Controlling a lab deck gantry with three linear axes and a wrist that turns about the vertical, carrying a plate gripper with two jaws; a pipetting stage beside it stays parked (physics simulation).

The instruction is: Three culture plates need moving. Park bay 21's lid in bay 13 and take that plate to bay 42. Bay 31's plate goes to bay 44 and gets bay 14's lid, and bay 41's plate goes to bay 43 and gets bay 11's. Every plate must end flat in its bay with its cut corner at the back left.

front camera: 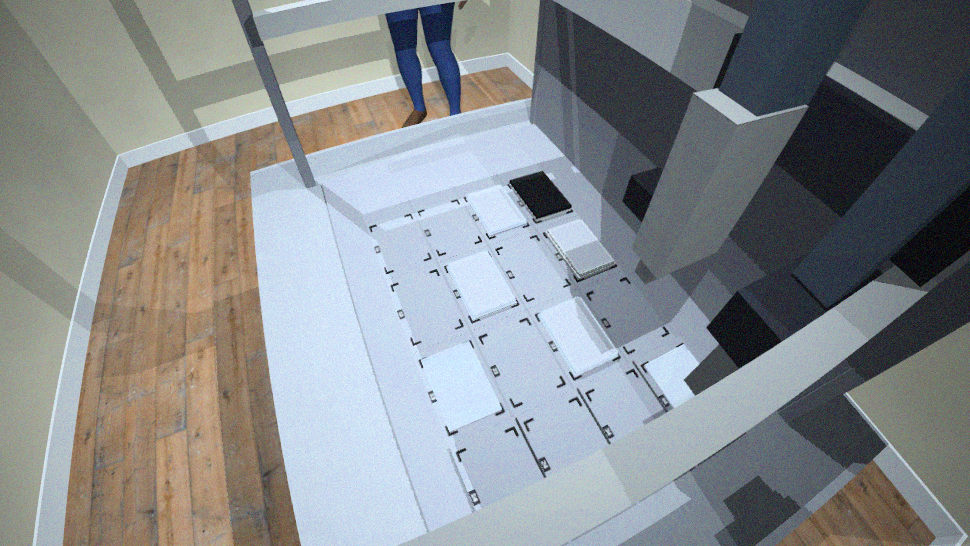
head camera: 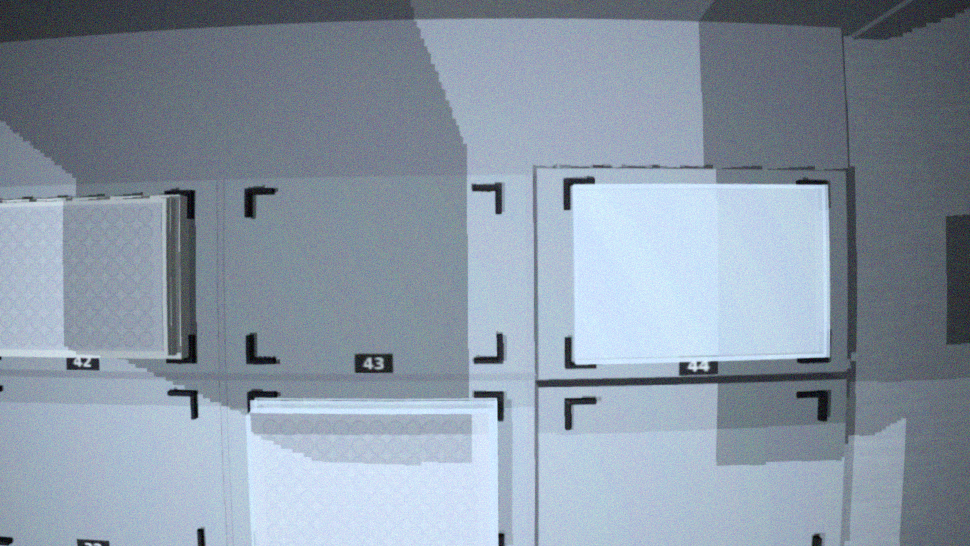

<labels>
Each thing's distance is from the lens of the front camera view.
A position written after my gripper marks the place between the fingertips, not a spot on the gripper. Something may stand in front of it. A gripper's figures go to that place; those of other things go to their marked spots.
my gripper [front camera: 719,375]: 0.56 m
off-white welled plate [front camera: 582,252]: 0.80 m
black lid [front camera: 541,196]: 0.89 m
The marked spots on the off-white welled plate and the black lid are 0.17 m apart.
</labels>
